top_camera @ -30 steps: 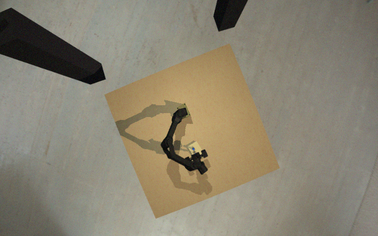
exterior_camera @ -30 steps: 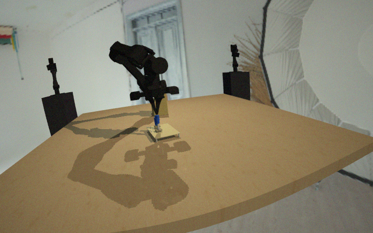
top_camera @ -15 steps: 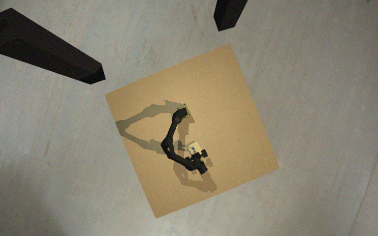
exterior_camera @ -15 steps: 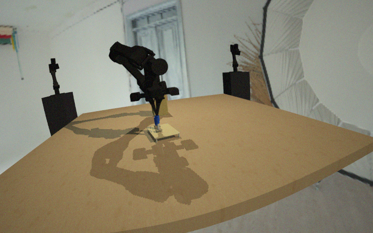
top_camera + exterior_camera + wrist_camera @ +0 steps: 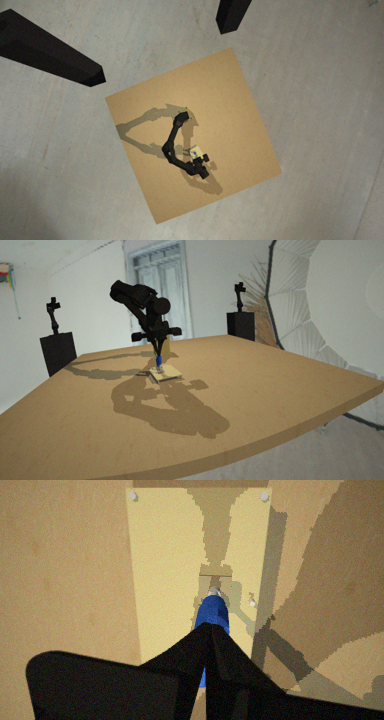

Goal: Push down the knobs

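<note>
Right now my gripper tip is 10 mm above the blue knob.
</note>
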